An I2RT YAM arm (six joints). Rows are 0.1 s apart.
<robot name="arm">
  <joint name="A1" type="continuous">
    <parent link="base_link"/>
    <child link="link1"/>
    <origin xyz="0 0 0.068" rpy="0 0 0"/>
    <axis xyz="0 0 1"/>
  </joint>
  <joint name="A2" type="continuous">
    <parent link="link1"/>
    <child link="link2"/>
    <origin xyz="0.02 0.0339 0.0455" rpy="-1.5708 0 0"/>
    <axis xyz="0 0 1"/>
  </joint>
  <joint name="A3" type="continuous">
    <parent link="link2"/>
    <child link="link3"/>
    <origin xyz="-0.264 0 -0.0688" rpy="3.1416 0 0"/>
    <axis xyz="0 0 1"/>
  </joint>
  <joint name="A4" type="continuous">
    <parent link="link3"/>
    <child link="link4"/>
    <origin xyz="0.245 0.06 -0.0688" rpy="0 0 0"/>
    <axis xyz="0 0 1"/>
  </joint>
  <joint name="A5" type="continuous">
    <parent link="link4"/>
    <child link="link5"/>
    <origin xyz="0.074 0.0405 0.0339" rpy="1.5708 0 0"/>
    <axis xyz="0 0 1"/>
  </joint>
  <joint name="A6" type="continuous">
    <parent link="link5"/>
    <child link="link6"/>
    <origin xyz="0.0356 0 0.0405" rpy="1.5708 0 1.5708"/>
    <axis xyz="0 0 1"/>
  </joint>
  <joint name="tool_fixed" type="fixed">
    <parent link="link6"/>
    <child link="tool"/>
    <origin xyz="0 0 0" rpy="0 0 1.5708"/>
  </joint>
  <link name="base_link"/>
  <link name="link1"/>
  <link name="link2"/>
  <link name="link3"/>
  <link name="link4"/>
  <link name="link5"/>
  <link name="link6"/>
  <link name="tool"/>
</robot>
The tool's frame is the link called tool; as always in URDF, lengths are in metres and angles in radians. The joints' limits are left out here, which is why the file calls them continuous.
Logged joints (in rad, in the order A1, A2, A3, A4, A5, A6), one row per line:
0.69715 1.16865 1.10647 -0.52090 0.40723 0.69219
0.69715 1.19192 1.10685 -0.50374 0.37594 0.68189
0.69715 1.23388 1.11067 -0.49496 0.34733 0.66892
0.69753 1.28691 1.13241 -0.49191 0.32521 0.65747
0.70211 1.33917 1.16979 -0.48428 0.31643 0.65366
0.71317 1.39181 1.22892 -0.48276 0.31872 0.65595
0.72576 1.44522 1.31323 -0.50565 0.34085 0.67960
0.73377 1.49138 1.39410 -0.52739 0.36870 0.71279
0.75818 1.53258 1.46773 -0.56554 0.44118 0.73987
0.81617 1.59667 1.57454 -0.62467 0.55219 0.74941
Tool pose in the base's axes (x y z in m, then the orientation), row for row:
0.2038 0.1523 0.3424 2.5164 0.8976 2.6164
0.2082 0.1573 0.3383 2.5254 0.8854 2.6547
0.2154 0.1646 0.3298 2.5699 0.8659 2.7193
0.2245 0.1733 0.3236 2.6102 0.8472 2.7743
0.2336 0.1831 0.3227 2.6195 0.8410 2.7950
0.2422 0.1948 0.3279 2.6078 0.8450 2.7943
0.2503 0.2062 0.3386 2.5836 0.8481 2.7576
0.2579 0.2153 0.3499 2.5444 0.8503 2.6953
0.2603 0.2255 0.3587 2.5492 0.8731 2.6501
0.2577 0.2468 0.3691 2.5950 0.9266 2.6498
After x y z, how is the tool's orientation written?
As angles about the fixed x, y, z axes (roll, pitch, yaw), in radians.
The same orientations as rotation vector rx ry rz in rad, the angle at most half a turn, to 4 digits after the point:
0.2295 2.1131 0.3930
0.2004 2.1319 0.4120
0.1655 2.1695 0.4107
0.1358 2.2033 0.4058
0.1206 2.2138 0.4095
0.1134 2.2075 0.4204
0.1392 2.1937 0.4252
0.1844 2.1719 0.4317
0.2247 2.1466 0.3900
0.2265 2.1135 0.3163

